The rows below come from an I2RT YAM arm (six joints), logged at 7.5 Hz.
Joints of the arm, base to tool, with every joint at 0 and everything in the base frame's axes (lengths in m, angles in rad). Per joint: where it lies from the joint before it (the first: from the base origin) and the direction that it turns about. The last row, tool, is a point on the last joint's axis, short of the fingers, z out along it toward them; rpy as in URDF.
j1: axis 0 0 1 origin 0 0 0.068
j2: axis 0 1 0 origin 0.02 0.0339 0.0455
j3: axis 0 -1 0 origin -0.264 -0.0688 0
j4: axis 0 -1 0 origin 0.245 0.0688 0.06
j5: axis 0 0 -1 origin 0.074 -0.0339 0.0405
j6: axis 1 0 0 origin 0.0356 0 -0.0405
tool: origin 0 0 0 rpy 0 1.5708 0
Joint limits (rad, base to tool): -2.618..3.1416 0..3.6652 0..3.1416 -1.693..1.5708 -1.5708..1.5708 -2.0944..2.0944
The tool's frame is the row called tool.
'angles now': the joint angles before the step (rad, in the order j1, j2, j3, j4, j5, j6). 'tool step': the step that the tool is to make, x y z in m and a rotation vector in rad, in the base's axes. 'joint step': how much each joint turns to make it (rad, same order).
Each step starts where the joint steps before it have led.
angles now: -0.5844, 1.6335, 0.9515, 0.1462, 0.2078, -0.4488
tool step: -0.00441, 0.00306, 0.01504, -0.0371, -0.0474, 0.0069
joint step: 0.0000, -0.0476, -0.0097, 0.0238, -0.0037, -0.0077
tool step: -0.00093, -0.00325, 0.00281, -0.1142, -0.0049, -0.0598
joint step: 0.0000, 0.0019, -0.0225, 0.1066, 0.0931, -0.0608
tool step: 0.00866, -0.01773, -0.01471, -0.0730, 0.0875, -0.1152
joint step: -0.0149, 0.0969, 0.0400, 0.0488, 0.1348, -0.0666
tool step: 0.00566, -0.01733, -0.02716, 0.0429, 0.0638, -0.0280
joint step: -0.0288, 0.1046, 0.0348, -0.0062, 0.0000, -0.0020
